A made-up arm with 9 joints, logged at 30 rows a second.
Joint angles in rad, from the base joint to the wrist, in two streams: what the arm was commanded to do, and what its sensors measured. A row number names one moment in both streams.
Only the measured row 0 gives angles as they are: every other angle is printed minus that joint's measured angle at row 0.
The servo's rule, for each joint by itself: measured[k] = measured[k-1] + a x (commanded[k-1-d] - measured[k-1]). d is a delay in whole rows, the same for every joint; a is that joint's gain. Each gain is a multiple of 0.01, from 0.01 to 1. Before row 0 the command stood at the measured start. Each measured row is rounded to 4 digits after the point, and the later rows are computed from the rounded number. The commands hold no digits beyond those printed.
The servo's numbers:
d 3
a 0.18 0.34 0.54 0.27 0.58 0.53 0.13 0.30 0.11
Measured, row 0:
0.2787 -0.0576 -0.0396 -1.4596 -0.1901 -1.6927 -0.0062 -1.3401 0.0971
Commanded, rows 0 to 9:
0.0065 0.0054 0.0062 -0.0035 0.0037 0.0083 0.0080 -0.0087 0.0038
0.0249 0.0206 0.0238 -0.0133 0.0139 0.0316 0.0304 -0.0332 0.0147
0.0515 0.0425 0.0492 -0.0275 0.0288 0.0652 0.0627 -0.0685 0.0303
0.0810 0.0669 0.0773 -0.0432 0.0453 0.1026 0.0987 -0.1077 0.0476
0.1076 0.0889 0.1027 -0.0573 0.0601 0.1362 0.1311 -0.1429 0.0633
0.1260 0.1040 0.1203 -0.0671 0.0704 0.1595 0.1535 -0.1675 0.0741
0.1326 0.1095 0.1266 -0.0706 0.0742 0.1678 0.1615 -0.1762 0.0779
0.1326 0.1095 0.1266 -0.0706 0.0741 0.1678 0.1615 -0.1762 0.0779
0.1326 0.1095 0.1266 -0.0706 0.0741 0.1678 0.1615 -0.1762 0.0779
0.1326 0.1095 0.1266 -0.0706 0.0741 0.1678 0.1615 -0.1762 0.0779
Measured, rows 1 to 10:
0.0000 0.0000 0.0000 0.0000 0.0000 0.0000 0.0000 0.0000 0.0000
0.0000 0.0000 0.0000 0.0000 0.0000 0.0000 0.0000 0.0000 0.0000
0.0000 0.0000 0.0000 0.0000 0.0000 0.0000 0.0000 0.0000 0.0000
0.0012 0.0018 0.0033 -0.0009 0.0021 0.0044 0.0010 -0.0026 0.0004
0.0055 0.0082 0.0144 -0.0042 0.0089 0.0188 0.0048 -0.0118 0.0020
0.0138 0.0199 0.0332 -0.0105 0.0204 0.0434 0.0123 -0.0288 0.0051
0.0259 0.0359 0.0570 -0.0193 0.0348 0.0748 0.0235 -0.0525 0.0098
0.0406 0.0539 0.0817 -0.0296 0.0495 0.1073 0.0375 -0.0796 0.0157
0.0560 0.0709 0.1025 -0.0397 0.0616 0.1350 0.0526 -0.1060 0.0221
0.0698 0.0840 0.1155 -0.0480 0.0689 0.1524 0.0668 -0.1271 0.0282

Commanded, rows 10 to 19:
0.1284 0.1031 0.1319 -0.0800 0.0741 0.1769 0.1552 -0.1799 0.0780
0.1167 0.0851 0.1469 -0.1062 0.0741 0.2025 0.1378 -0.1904 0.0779
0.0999 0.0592 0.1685 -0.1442 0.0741 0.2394 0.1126 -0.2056 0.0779
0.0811 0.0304 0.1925 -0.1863 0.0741 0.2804 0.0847 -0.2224 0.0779
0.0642 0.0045 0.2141 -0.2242 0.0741 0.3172 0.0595 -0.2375 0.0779
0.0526 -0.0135 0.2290 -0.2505 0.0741 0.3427 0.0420 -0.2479 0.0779
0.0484 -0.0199 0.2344 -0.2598 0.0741 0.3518 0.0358 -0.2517 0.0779
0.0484 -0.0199 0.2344 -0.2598 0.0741 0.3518 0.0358 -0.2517 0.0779
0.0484 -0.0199 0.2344 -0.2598 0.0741 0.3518 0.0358 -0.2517 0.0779
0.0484 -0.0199 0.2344 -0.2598 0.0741 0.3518 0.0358 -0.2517 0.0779
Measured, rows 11 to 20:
0.0811 0.0927 0.1215 -0.0541 0.0719 0.1606 0.0791 -0.1418 0.0337
0.0904 0.0984 0.1243 -0.0586 0.0732 0.1644 0.0898 -0.1521 0.0386
0.0980 0.1022 0.1255 -0.0618 0.0737 0.1662 0.0991 -0.1593 0.0429
0.1035 0.1025 0.1290 -0.0667 0.0739 0.1719 0.1064 -0.1655 0.0468
0.1059 0.0966 0.1387 -0.0774 0.0740 0.1881 0.1105 -0.1730 0.0502
0.1048 0.0839 0.1548 -0.0954 0.0741 0.2153 0.1108 -0.1828 0.0532
0.1005 0.0657 0.1752 -0.1199 0.0741 0.2498 0.1074 -0.1947 0.0559
0.0940 0.0449 0.1962 -0.1481 0.0741 0.2855 0.1012 -0.2075 0.0583
0.0865 0.0250 0.2139 -0.1757 0.0741 0.3158 0.0935 -0.2196 0.0605
0.0796 0.0097 0.2250 -0.1984 0.0741 0.3349 0.0860 -0.2292 0.0624

